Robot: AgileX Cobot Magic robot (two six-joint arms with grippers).
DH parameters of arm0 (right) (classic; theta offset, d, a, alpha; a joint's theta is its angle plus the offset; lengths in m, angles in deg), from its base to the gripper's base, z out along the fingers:
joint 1: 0 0.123 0 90
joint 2: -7.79 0 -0.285 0
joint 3: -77.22 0 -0.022 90
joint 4: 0 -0.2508 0 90
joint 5: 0 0 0.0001 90
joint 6: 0 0.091 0 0
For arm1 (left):
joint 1: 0 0.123 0 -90
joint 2: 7.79 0 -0.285 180
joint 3: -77.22 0 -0.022 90
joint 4: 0 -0.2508 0 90
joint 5: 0 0 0.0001 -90
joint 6: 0 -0.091 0 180
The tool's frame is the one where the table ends.
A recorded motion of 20 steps. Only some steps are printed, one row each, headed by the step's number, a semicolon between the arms.
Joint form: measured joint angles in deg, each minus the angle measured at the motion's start. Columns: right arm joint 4, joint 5, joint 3, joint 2, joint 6, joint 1; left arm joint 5, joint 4, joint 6, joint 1, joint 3, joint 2.
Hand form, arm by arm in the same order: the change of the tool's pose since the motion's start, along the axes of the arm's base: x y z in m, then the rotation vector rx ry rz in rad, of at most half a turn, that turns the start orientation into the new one. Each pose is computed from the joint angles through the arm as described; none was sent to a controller.
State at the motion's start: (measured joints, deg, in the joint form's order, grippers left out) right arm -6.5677 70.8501 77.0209 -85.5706 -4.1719 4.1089; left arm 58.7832 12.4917 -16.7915 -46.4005 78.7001 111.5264
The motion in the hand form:
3: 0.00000 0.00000 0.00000 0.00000 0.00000 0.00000; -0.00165 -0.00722 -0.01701 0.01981 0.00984 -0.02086
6: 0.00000 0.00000 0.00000 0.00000 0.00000 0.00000; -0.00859 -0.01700 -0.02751 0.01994 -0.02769 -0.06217
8: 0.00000 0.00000 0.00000 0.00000 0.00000 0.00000; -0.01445 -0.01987 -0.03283 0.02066 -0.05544 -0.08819
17: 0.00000 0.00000 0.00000 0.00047 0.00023 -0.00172; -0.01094 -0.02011 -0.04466 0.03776 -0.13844 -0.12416
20: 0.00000 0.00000 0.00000 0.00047 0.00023 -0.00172; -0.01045 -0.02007 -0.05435 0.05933 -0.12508 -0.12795
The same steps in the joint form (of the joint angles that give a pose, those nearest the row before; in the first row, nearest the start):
3: 0.00 0.00 0.00 0.00 0.00 0.00; -1.32 -0.24 -0.33 -1.01 0.00 2.57
6: 0.00 0.00 0.00 0.00 0.00 0.00; -4.64 -1.67 -0.43 -3.12 -0.72 3.68
8: 0.00 0.00 0.00 0.00 0.00 0.00; -7.02 -2.85 -0.43 -4.34 -2.06 3.68
17: 0.00 0.00 0.00 0.00 0.10 0.00; -11.81 -7.68 0.31 -4.91 -3.41 4.66
20: 0.00 0.00 0.00 0.00 0.10 0.00; -11.81 -8.02 0.40 -4.91 -3.41 6.09

